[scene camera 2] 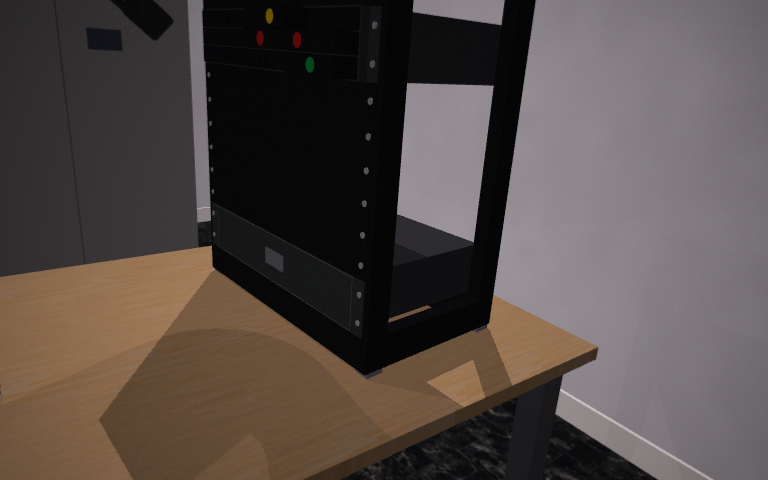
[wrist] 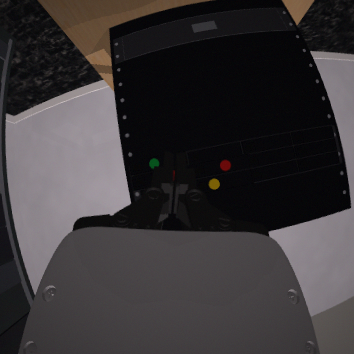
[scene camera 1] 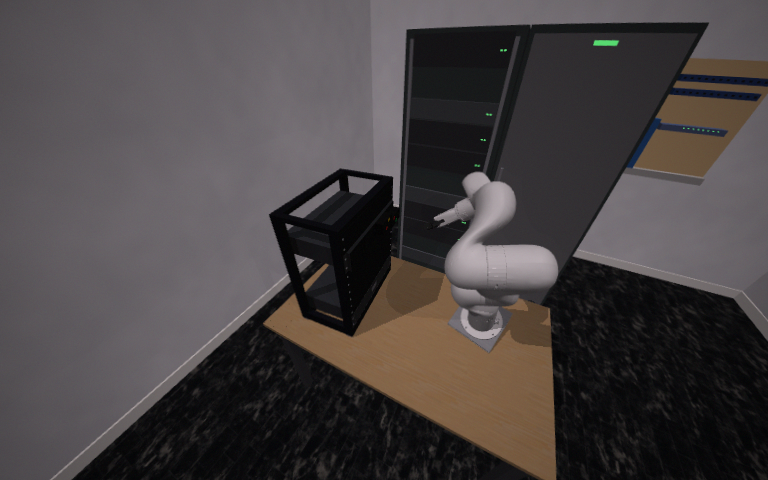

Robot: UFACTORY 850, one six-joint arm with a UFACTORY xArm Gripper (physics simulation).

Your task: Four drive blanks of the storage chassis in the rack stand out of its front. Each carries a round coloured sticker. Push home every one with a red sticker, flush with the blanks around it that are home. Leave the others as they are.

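Note:
The open black rack stands on the table. Its storage chassis is near the top. In scene camera 2 a yellow sticker is above a left red sticker and a right red sticker; a green sticker is lowest. In the wrist view the fingers cover most of the right red one. The dark front hides how far the blanks stand out. My gripper is shut and empty, in the air before the chassis, apart from it.
The wooden table carries the rack and the arm's base. A tall server cabinet stands behind the arm. A lower panel with a grey label sits at the rack's bottom.

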